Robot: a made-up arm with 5 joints.
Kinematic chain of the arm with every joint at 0, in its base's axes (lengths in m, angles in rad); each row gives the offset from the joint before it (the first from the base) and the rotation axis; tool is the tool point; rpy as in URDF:
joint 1: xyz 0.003 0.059 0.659 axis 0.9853 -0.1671 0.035
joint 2: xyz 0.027 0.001 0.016 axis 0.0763 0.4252 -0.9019
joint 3: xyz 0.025 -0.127 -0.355 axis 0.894 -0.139 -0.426
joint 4: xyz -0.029 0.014 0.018 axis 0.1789 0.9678 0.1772
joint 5: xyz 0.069 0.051 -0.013 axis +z
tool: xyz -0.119 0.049 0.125 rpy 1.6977 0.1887 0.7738
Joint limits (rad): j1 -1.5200..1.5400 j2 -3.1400..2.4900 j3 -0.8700..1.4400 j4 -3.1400..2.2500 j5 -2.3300..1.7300
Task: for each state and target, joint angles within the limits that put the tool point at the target. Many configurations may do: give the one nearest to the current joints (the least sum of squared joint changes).
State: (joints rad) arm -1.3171 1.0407 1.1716 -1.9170 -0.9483
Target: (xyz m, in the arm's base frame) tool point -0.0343 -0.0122 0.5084
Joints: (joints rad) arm -0.8314 1.2794 0.8673 -1.7888 -0.7763
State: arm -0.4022 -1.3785 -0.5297 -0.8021 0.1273
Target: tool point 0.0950 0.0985 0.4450
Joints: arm 0.0650 -1.2794 0.0904 -0.4074 -0.4627
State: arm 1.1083 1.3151 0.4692 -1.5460 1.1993
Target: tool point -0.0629 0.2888 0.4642
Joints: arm 0.6082 0.8188 0.9758 -1.8365 0.6017
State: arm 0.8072 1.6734 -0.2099 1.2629 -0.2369
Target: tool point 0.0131 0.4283 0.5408
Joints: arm 0.9723 1.2542 -0.5367 1.4378 -0.8862
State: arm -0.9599 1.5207 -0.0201 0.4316 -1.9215
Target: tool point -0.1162 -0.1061 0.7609
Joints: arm -1.5200 1.4752 0.5673 0.0189 -1.9743
